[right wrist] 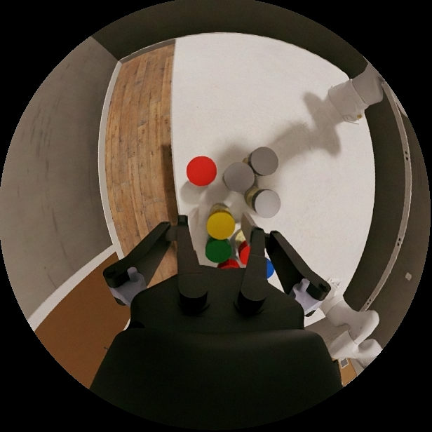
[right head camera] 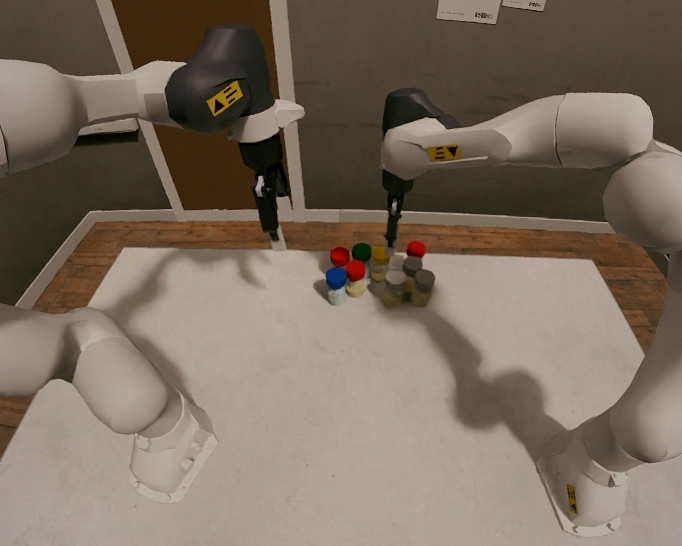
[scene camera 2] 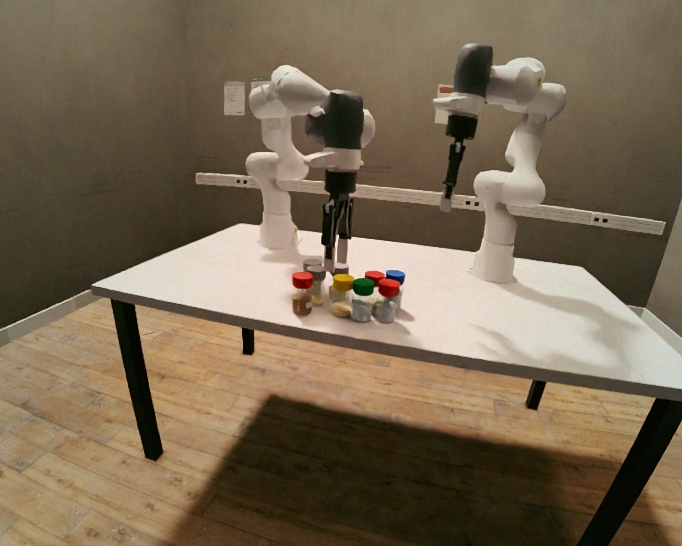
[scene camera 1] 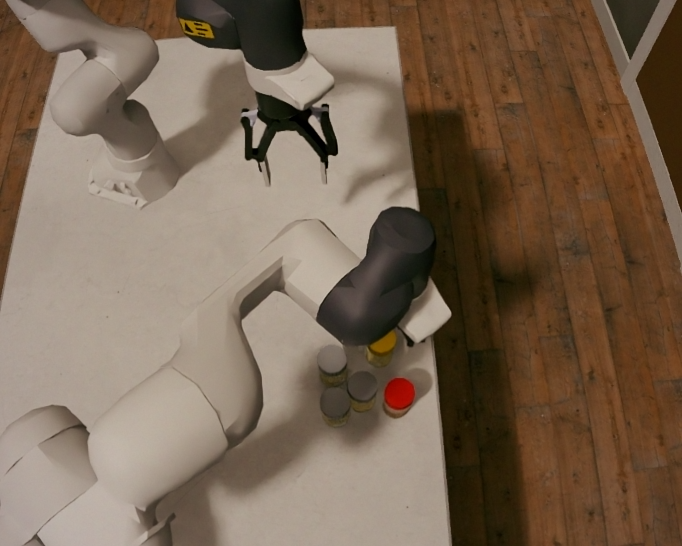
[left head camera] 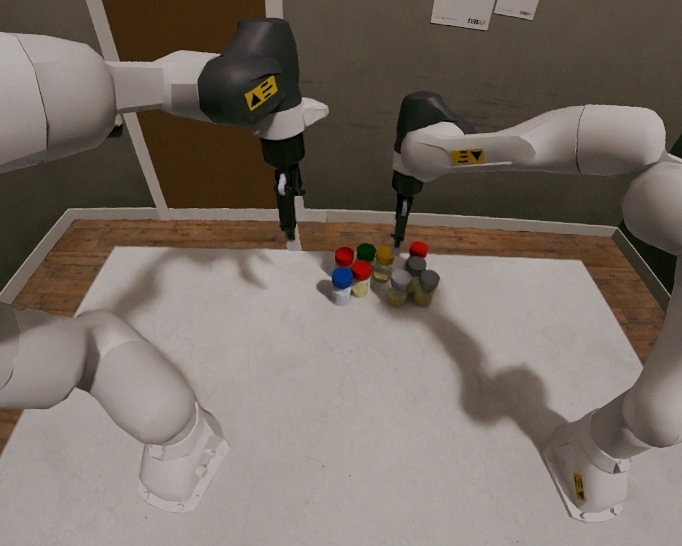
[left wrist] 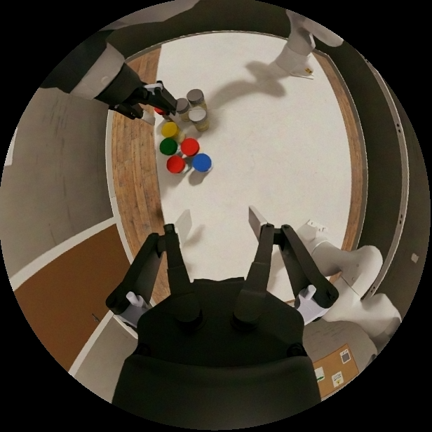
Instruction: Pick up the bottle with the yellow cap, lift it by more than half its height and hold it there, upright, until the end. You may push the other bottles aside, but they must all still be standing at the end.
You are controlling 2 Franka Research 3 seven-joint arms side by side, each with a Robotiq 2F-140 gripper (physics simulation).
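The bottle with the yellow cap stands upright on the table among the other bottles. My right gripper is open and empty, pointing down, with its fingertips above cap level; in the right wrist view the yellow cap shows between its fingers. In scene camera 1 the arm hides its fingers. My left gripper is open and empty, high above the table, away from the bottles.
A green-capped bottle, red-capped bottles and a blue-capped one stand on one side. Another red-capped bottle and three grey-capped bottles stand on the other. The table edge is close by.
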